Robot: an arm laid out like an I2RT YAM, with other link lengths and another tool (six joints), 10 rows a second.
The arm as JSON. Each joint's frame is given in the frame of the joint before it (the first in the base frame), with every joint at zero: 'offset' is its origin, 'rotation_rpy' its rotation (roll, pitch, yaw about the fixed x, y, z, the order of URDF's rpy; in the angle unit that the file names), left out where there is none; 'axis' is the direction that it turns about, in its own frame. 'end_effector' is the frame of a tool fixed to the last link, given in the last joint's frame.
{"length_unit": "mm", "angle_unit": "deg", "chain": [
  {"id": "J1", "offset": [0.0, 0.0, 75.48], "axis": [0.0, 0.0, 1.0]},
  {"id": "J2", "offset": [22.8, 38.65, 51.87], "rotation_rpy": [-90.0, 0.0, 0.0], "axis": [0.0, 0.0, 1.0]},
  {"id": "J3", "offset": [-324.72, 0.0, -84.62], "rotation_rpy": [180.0, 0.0, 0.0], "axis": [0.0, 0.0, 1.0]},
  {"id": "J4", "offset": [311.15, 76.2, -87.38], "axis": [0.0, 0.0, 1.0]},
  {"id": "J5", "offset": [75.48, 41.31, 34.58], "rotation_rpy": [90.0, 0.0, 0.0], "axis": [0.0, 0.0, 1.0]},
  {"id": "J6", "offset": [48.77, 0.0, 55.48], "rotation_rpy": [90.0, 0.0, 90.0], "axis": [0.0, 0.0, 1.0]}
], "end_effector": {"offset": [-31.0, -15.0, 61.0], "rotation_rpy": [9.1, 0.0, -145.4]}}
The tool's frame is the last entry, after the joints.
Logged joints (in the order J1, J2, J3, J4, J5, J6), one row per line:
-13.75, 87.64, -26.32, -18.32, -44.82, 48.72
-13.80, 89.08, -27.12, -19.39, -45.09, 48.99
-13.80, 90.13, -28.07, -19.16, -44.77, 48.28
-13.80, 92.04, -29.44, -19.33, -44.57, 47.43
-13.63, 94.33, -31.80, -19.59, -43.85, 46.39
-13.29, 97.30, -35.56, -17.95, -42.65, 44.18
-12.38, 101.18, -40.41, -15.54, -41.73, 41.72
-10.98, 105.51, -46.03, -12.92, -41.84, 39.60
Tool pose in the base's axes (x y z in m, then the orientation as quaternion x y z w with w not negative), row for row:
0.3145, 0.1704, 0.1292, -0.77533, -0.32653, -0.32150, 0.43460
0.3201, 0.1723, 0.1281, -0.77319, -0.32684, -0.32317, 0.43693
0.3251, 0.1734, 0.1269, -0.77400, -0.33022, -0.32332, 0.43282
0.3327, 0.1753, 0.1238, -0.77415, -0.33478, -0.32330, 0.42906
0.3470, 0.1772, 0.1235, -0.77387, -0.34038, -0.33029, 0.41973
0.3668, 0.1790, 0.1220, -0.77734, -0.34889, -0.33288, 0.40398
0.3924, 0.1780, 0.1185, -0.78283, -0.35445, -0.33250, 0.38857
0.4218, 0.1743, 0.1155, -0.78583, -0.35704, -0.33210, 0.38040
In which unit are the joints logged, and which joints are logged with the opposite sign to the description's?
The joints are logged in degrees. Opposite sign: J1, J3, J4.
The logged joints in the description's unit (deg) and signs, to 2 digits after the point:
13.75, 87.64, 26.32, 18.32, -44.82, 48.72
13.80, 89.08, 27.12, 19.39, -45.09, 48.99
13.80, 90.13, 28.07, 19.16, -44.77, 48.28
13.80, 92.04, 29.44, 19.33, -44.57, 47.43
13.63, 94.33, 31.80, 19.59, -43.85, 46.39
13.29, 97.30, 35.56, 17.95, -42.65, 44.18
12.38, 101.18, 40.41, 15.54, -41.73, 41.72
10.98, 105.51, 46.03, 12.92, -41.84, 39.60

